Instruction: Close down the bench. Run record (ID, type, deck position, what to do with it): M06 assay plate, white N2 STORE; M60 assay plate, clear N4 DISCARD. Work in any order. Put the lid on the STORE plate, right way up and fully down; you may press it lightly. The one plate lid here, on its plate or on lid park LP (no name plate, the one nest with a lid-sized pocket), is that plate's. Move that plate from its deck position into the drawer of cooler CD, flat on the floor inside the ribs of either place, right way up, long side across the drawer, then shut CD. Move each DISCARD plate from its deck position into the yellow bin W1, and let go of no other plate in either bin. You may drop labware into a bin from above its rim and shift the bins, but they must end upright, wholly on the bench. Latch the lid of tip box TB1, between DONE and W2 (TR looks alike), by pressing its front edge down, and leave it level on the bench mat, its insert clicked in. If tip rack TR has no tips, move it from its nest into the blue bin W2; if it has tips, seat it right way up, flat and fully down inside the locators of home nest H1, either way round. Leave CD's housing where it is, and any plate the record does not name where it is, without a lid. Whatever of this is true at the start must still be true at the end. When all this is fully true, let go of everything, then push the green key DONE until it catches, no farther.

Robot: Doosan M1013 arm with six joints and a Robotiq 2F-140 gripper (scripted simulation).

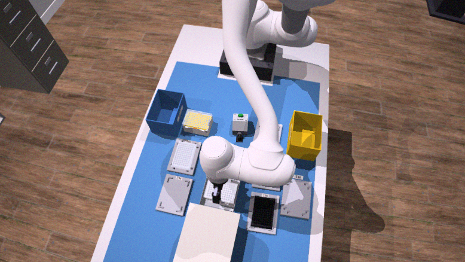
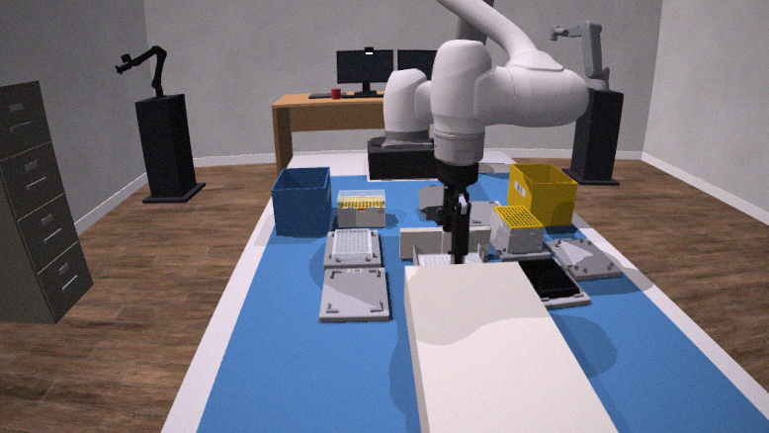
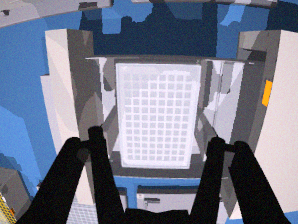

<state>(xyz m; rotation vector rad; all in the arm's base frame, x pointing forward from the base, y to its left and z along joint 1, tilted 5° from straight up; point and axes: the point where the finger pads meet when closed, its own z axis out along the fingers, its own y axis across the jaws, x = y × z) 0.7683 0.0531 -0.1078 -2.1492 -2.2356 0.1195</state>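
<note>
My gripper is now 1 cm above the clear plate lid. The rest, counted from my hand: white plate M06: 2 cm below; then cooler CD: 17 cm ahead, 1 cm to the left, 1 cm below; then cooler CD's drawer: 4 cm ahead, 2 cm below.
</note>
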